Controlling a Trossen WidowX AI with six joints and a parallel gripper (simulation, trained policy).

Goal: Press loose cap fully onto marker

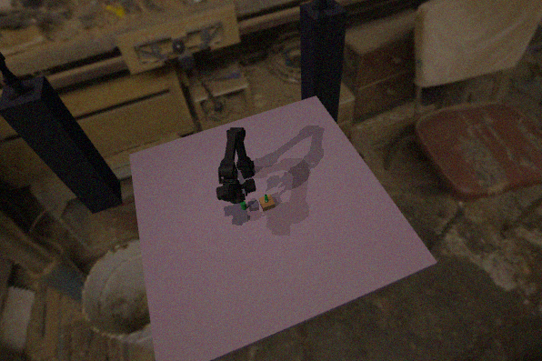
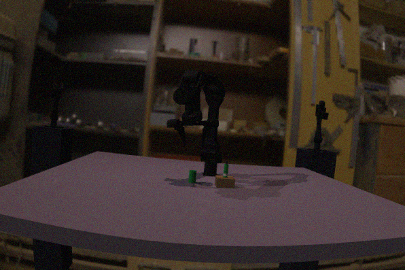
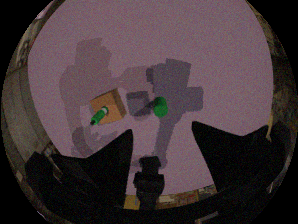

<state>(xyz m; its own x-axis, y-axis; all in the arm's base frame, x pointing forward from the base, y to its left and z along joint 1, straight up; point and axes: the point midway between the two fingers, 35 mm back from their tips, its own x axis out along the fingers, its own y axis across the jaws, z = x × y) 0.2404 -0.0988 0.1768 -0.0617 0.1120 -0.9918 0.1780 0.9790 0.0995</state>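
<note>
The green cap lies 12 cm below my gripper tip, 2 cm behind it and 1 cm to the left of it. From my gripper tip the other things lie so: tan holder block (13 cm to the left, 13 cm below, 1 cm ahead).
</note>
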